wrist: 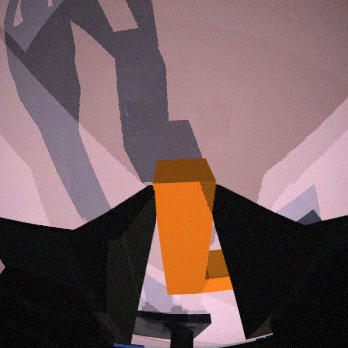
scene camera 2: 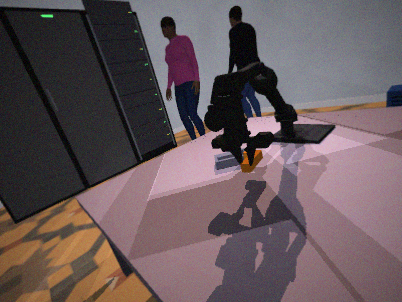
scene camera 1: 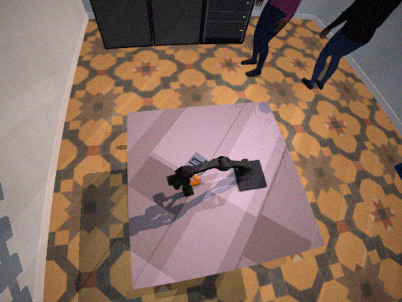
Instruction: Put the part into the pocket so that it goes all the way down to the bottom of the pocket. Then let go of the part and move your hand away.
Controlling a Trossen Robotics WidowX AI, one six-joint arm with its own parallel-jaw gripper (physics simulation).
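Where they show: gripper, fingertip midpoint: [wrist: 183, 192] [scene camera 2: 246, 165] [scene camera 1: 185, 185]; arm's base at its link origin: [wrist: 182, 329] [scene camera 2: 287, 132] [scene camera 1: 243, 168].
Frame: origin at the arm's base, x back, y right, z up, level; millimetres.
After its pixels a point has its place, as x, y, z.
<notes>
The orange L-shaped part [scene camera 1: 195, 181] @(-387, 7, 61) [scene camera 2: 257, 158] @(-404, -12, 49) [wrist: 182, 235] @(-434, 2, 60) is low over the pink table top; whether it touches the top I cannot tell. My gripper [scene camera 1: 188, 184] @(-458, 3, 50) [scene camera 2: 245, 161] @(-458, 3, 50) [wrist: 183, 192] @(-458, 3, 50) is shut on the part, with a black finger on each side of its long leg. In the wrist view the short leg points right, partly hidden behind the right finger. The grey block with the pocket [scene camera 1: 196, 160] @(-309, 184, -16) [scene camera 2: 226, 162] @(-343, 153, 0) stands beside the part, apart from it. In the wrist view a corner of the block [wrist: 312, 217] @(-364, 183, -11) seems to show behind the right finger.
The arm's black base plate [scene camera 1: 252, 181] @(23, -112, -7) [scene camera 2: 312, 134] @(-23, -111, -7) lies on the pink table top [scene camera 1: 200, 250] @(-502, -412, -24) [scene camera 2: 180, 225] @(-694, 112, -24). Dark server cabinets [scene camera 1: 175, 25] [scene camera 2: 55, 100] and two standing people are beyond the table. The arm's shadow falls across the top.
</notes>
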